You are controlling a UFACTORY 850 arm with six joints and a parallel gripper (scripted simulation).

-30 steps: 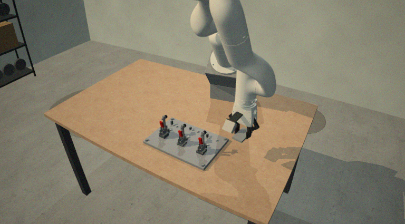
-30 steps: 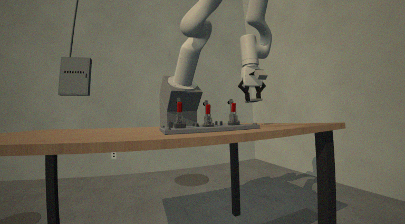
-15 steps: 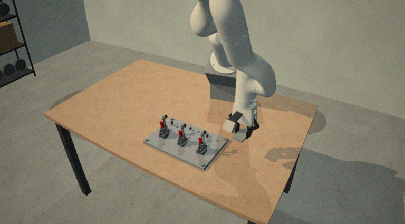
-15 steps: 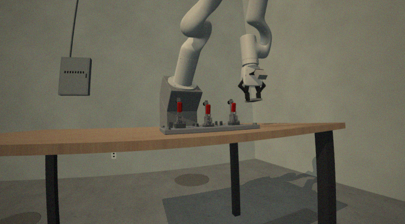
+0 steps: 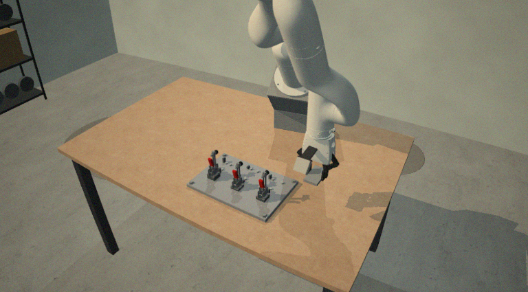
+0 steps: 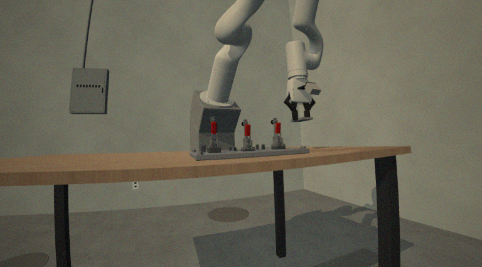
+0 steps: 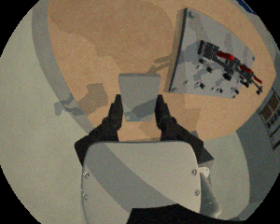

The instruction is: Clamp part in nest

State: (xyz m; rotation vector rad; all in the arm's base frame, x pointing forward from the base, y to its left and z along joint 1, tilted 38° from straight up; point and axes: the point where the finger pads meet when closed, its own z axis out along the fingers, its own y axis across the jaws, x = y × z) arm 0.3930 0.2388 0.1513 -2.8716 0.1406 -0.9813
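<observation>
My gripper is now 40 mm short of the grey fixture plate, 270 mm to the left of it and 130 mm above it. Round my hand: flat grey part: 20 mm below.
</observation>
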